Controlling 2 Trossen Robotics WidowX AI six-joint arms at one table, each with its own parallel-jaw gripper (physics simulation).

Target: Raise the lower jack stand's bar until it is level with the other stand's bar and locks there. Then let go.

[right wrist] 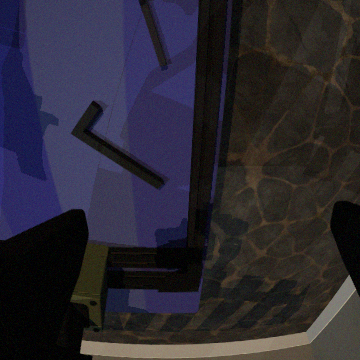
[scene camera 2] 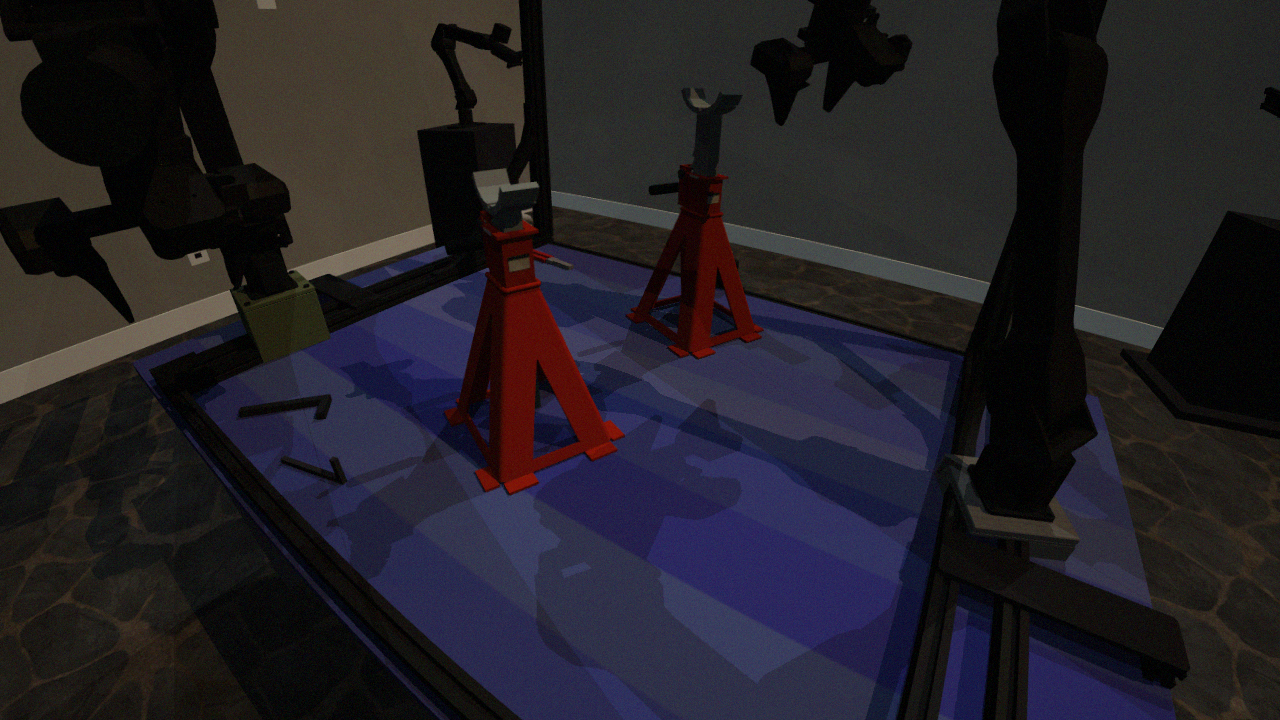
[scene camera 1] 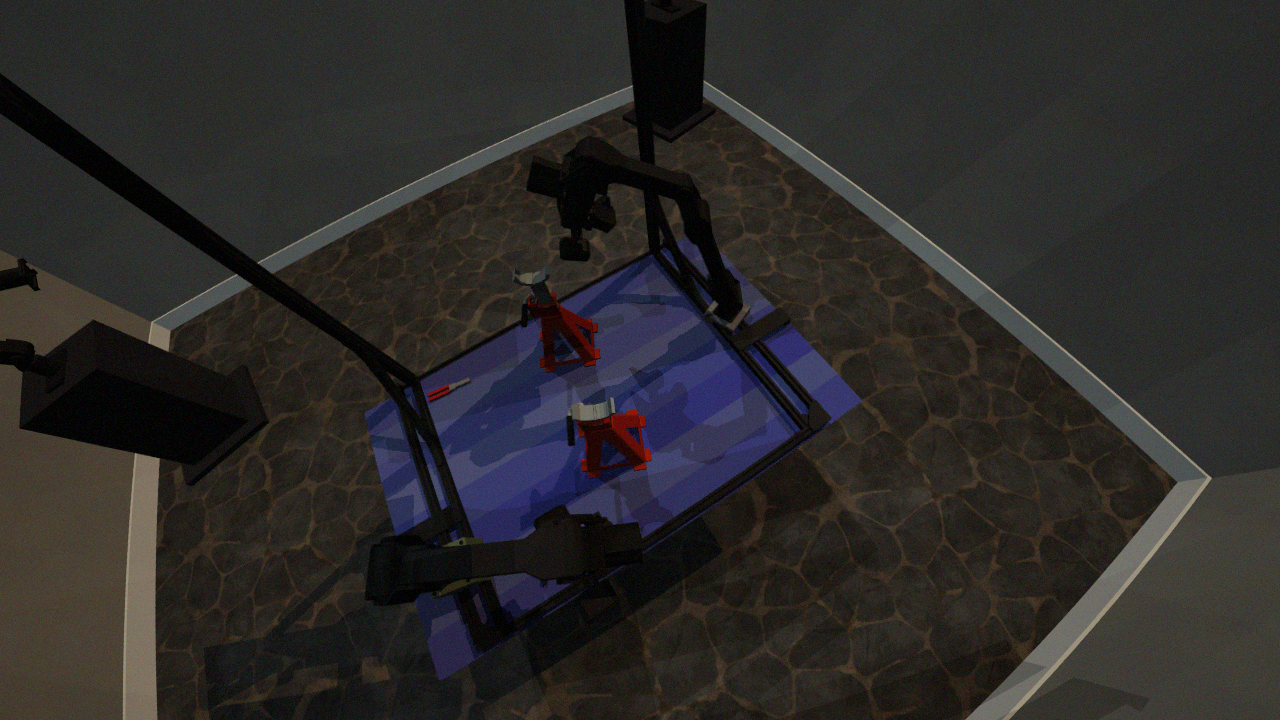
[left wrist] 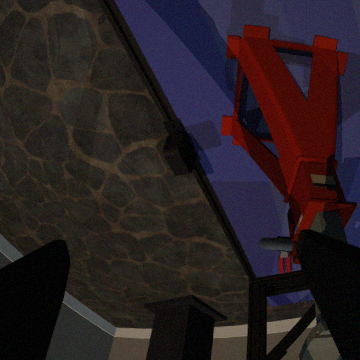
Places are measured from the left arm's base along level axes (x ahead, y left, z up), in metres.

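Where they show: left gripper, fingertip midpoint: (scene camera 2: 803, 117) (left wrist: 184, 249); right gripper, fingertip midpoint: (right wrist: 213, 219) (scene camera 2: 186, 302); left arm's base, origin of the base link: (scene camera 2: 1008, 493) (scene camera 1: 727, 310); right arm's base, origin of the base link: (scene camera 2: 271, 287).
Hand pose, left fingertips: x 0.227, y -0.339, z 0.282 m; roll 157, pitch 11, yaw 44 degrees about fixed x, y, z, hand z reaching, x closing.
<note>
Each offset is from my left fingertips to the top centre of the thing. "pt": to the spot under its first point.
The lower jack stand (scene camera 1: 588, 452) (scene camera 2: 513, 358) is red and upright; its short grey bar has a pale curved saddle {pt 0.273 m ahead, 0.303 m left, 0.059 m down} (scene camera 1: 592, 411) (scene camera 2: 520, 194) close above the collar. The other stand (scene camera 1: 551, 335) (scene camera 2: 695, 286) (left wrist: 280, 110) is upright with its grey bar {0.121 m ahead, 0.011 m left, 0.027 m up} (scene camera 2: 708, 143) standing well out, so the bars are not level. Its dark handle {pt 0.180 m ahead, 0.012 m right, 0.111 m down} (scene camera 2: 664, 188) (left wrist: 276, 243) sticks out sideways. My left gripper (scene camera 2: 804, 116) (left wrist: 184, 249) is open and empty, high to the right of the raised saddle in scene camera 2. My right gripper (scene camera 2: 185, 302) (right wrist: 213, 219) is open and empty, left of the lower stand there.
Two black L-shaped rods {0.574 m ahead, 0.372 m left, 0.302 m down} (scene camera 2: 281, 406) {0.464 m ahead, 0.441 m left, 0.279 m down} (scene camera 2: 308, 468) lie left of the lower stand; one L-shaped rod {pt 0.581 m ahead, 0.363 m left, 0.302 m down} (right wrist: 120, 157) shows whole in the right wrist view. A red-handled tool {0.440 m ahead, 0.190 m right, 0.304 m down} (scene camera 1: 440, 392) lies near the picture-left corner. Dark frame rails (right wrist: 202, 125) and posts (scene camera 1: 644, 134) border the work area.
</note>
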